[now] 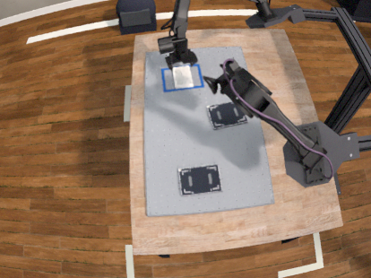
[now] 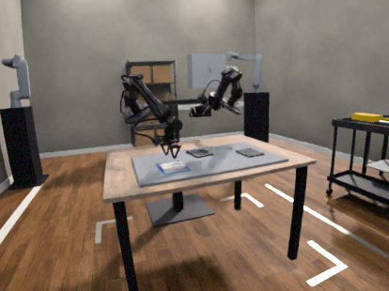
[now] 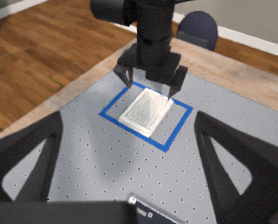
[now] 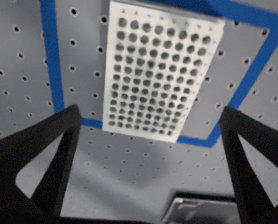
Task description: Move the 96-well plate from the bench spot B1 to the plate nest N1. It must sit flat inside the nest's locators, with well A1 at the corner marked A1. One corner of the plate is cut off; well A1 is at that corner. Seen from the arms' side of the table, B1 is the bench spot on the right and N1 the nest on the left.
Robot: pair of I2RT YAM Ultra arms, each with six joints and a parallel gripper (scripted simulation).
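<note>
Right now the 96-well plate is 1 cm to the left of my right hand and 6 cm below it.
</note>
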